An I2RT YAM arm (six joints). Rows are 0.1 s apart.
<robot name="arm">
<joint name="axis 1" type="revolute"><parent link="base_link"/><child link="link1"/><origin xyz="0 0 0.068" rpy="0 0 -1.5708"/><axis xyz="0 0 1"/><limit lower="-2.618" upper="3.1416"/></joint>
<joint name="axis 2" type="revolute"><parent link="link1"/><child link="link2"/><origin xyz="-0.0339 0.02 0.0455" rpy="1.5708 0 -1.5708"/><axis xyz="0 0 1"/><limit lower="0" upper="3.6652"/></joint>
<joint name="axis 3" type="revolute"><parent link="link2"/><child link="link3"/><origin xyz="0.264 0 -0.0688" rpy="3.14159 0 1.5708"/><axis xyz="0 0 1"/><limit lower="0" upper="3.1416"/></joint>
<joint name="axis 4" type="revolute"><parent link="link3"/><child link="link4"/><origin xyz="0.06 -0.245 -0.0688" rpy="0 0 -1.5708"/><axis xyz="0 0 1"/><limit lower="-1.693" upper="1.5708"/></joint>
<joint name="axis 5" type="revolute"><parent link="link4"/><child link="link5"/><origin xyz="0.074 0.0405 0.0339" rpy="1.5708 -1.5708 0"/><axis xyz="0 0 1"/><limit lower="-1.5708" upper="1.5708"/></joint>
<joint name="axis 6" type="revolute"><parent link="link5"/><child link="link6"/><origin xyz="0 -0.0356 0.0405" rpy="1.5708 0 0"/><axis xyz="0 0 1"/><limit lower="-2.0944" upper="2.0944"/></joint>
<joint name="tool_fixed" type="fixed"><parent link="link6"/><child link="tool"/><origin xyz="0 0 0" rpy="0 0 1.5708"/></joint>
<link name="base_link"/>
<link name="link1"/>
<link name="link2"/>
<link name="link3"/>
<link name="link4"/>
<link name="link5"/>
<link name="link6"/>
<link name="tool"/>
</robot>
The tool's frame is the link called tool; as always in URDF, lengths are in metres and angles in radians.
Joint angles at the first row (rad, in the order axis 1, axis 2, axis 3, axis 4, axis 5, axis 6):
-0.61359, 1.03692, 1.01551, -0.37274, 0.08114, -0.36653
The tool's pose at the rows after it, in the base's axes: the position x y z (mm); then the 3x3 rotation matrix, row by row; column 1 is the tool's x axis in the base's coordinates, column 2 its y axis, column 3 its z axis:
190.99, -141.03, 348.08; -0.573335, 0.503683, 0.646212; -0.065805, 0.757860, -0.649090; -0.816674, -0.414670, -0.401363
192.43, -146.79, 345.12; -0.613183, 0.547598, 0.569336; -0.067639, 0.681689, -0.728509; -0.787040, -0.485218, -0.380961
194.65, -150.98, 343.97; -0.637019, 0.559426, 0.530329; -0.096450, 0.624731, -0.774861; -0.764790, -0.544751, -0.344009
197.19, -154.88, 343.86; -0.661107, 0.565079, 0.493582; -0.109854, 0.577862, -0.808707; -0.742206, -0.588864, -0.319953
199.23, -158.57, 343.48; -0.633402, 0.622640, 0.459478; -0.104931, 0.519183, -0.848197; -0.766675, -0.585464, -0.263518
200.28, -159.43, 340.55; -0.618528, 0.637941, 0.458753; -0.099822, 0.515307, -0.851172; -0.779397, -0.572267, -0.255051
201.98, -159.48, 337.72; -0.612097, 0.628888, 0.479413; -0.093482, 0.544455, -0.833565; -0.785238, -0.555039, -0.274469
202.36, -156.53, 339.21; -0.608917, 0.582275, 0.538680; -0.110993, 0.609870, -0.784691; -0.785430, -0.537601, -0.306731
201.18, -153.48, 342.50; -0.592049, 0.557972, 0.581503; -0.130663, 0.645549, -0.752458; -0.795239, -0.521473, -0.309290
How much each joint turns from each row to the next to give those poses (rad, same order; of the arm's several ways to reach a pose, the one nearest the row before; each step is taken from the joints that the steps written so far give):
0.00154, 0.01993, -0.00307, -0.00158, 0.07952, -0.03222
0.00000, 0.01538, -0.01071, 0.03815, 0.11184, -0.03832
-0.00003, 0.01072, -0.01383, 0.05828, 0.06324, -0.05366
0.00003, 0.01534, -0.00155, 0.03691, 0.05222, -0.04151
0.00000, 0.00767, -0.02138, 0.08574, 0.05677, 0.01063
0.00000, 0.00309, -0.01386, 0.02629, 0.00317, 0.01535
0.00000, 0.00612, -0.00009, -0.01208, -0.02896, 0.01841
-0.00001, -0.00454, 0.01538, -0.04603, -0.07975, 0.00158
0.00001, -0.01227, 0.00615, -0.01535, -0.05357, 0.00152

